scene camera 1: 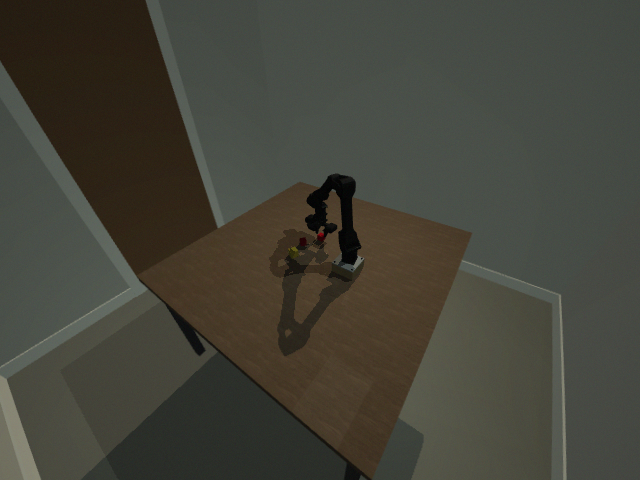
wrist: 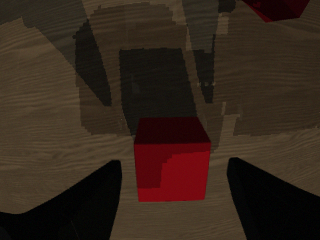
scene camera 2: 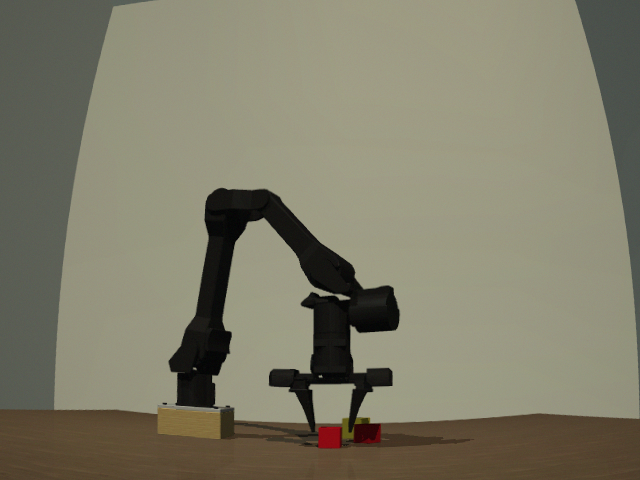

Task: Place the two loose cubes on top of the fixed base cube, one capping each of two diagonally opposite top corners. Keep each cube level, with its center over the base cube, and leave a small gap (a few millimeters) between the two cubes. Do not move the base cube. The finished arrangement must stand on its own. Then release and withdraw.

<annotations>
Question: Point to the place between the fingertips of my gripper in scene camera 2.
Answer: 331, 432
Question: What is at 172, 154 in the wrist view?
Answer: A red cube.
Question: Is my gripper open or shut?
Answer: Open.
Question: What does my gripper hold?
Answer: Nothing.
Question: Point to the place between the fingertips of my gripper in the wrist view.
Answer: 175, 168
</annotations>
